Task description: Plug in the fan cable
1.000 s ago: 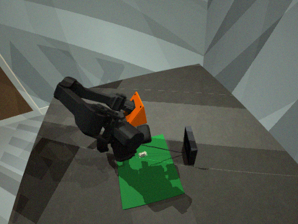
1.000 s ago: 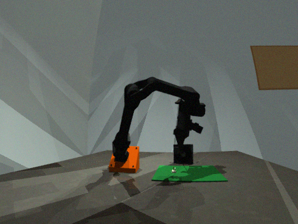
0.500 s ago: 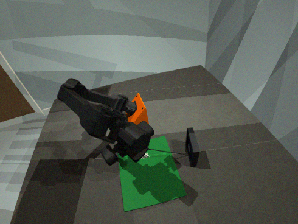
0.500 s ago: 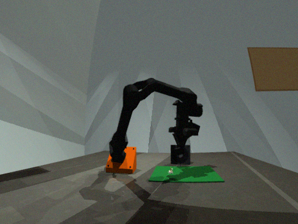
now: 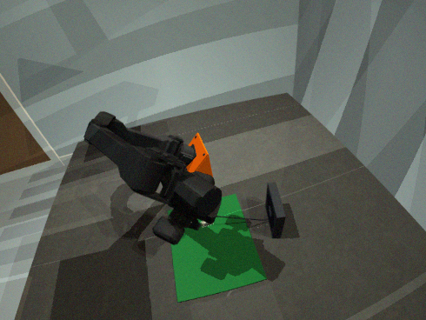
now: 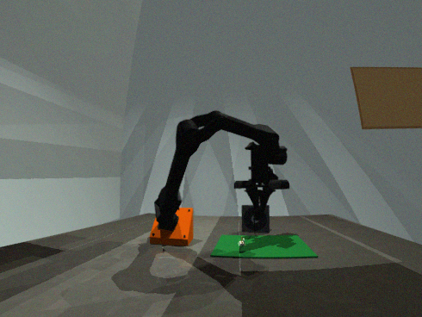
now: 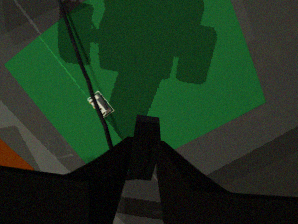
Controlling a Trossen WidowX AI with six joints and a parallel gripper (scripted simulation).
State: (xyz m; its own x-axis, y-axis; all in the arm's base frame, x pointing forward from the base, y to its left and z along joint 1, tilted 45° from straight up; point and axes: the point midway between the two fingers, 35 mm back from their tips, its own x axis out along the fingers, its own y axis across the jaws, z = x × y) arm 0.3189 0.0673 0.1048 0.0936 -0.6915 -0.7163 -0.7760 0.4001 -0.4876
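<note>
My gripper tip is 10 mm short of the green board, 30 mm to the right of it and 140 mm above it. The rest, counted from my gripper tip: black fan 10 mm behind, 220 mm to the left, 60 mm below; then plug 10 mm to the right, 10 mm below.
</note>
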